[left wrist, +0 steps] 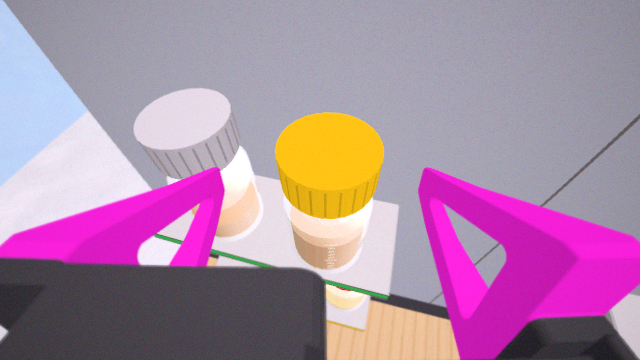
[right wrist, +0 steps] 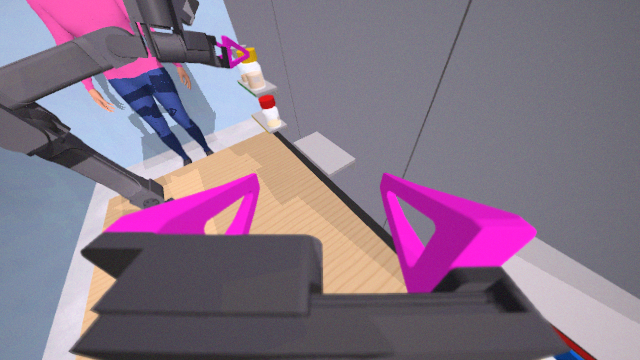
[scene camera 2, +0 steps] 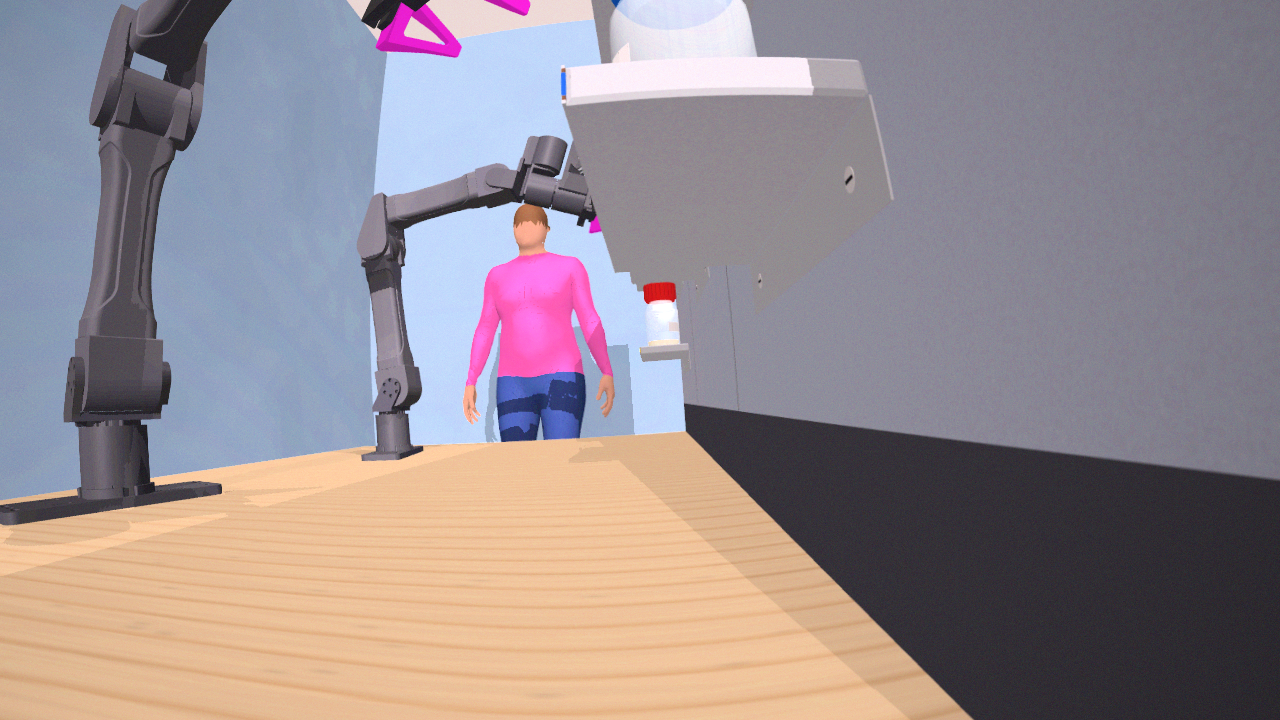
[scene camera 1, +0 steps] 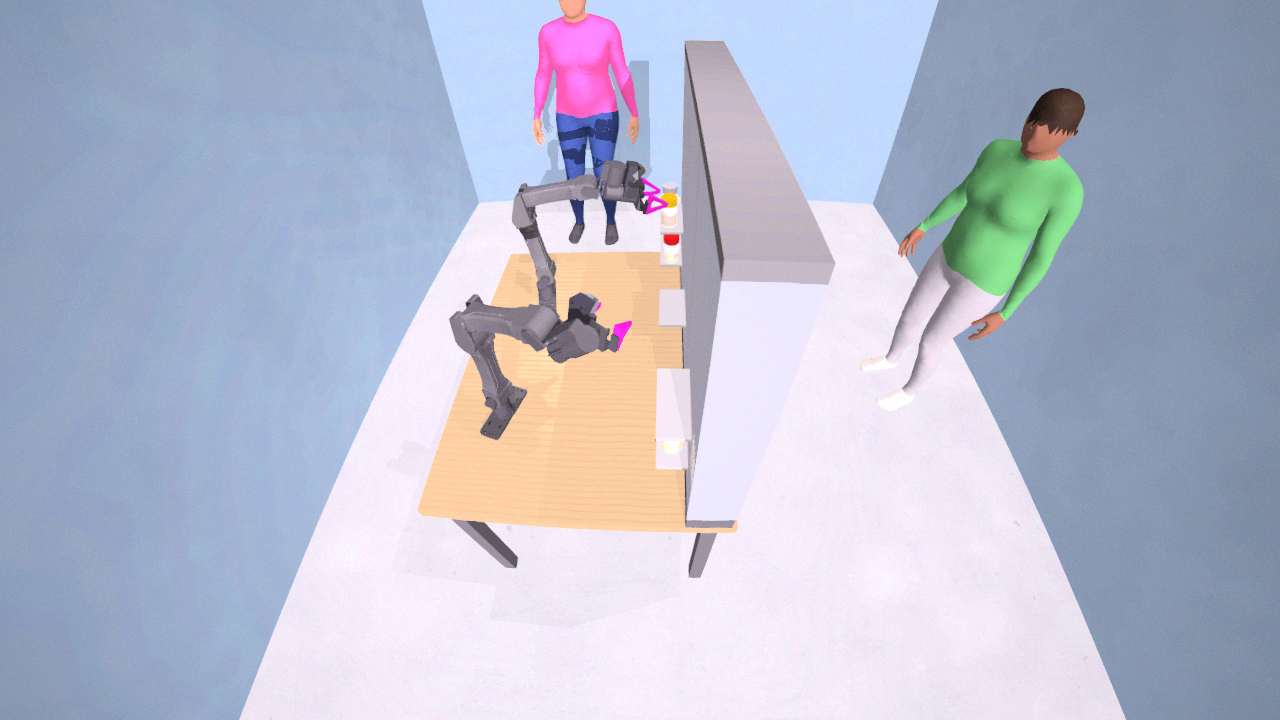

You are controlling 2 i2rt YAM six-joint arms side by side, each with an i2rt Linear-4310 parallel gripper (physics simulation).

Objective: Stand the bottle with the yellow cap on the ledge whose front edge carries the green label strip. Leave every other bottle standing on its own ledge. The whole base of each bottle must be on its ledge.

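Places are measured from the left arm's base along level axes (x up, y back, z right), in metres.
Pixels of known places: left gripper, fingertip midpoint: [left wrist: 321, 179] [right wrist: 240, 53] [scene camera 1: 663, 198]; right gripper, fingertip midpoint: [right wrist: 319, 180] [scene camera 2: 491, 32] [scene camera 1: 615, 313]; left arm's base, link origin: [scene camera 2: 395, 455] [scene camera 1: 547, 296]; right arm's base, link origin: [scene camera 2: 118, 504] [scene camera 1: 504, 412].
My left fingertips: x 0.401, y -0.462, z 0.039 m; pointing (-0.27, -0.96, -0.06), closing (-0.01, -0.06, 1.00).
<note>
Ahead of a thing's pixels: the offset from my left fingertips to its top centre. "*": to the spot under its first point.
The bottle with the yellow cap @[dx +0.004, dy -0.018, dz +0.003 m] [scene camera 1: 669, 213] [left wrist: 330, 155] [right wrist: 254, 75] stands upright on the ledge with the green label strip @[dx -0.101, dy -0.036, dz -0.041 m] [left wrist: 382, 250] [right wrist: 268, 89], near its right end in the left wrist view. Its visible base lies within the ledge. A grey-capped bottle @[dx +0.004, dy -0.038, dz -0.081 m] [left wrist: 182, 120] [scene camera 1: 669, 187] stands on the same ledge, apart from it. My left gripper [scene camera 1: 662, 197] [left wrist: 321, 179] [right wrist: 240, 53] is open, its fingers apart from the yellow-capped bottle; one finger overlaps the grey-capped bottle in view. My right gripper [scene camera 1: 614, 315] [scene camera 2: 493, 30] [right wrist: 319, 180] is open and empty above the table.
A red-capped bottle @[dx -0.136, dy -0.023, dz +0.025 m] [scene camera 1: 671, 240] [scene camera 2: 662, 317] [right wrist: 270, 112] stands on a lower ledge. A bare ledge @[dx -0.171, dy +0.040, dz +0.351 m] [scene camera 1: 671, 307] [right wrist: 326, 153] is on the wall panel. A blue-capped bottle @[* dx -0.208, dy +0.132, dz +0.807 m] [scene camera 2: 684, 35] stands on a near ledge @[dx -0.241, dy +0.116, dz +0.744 m] [scene camera 2: 689, 80]. Another bottle [scene camera 1: 672, 446] is partly hidden below a ledge.
</note>
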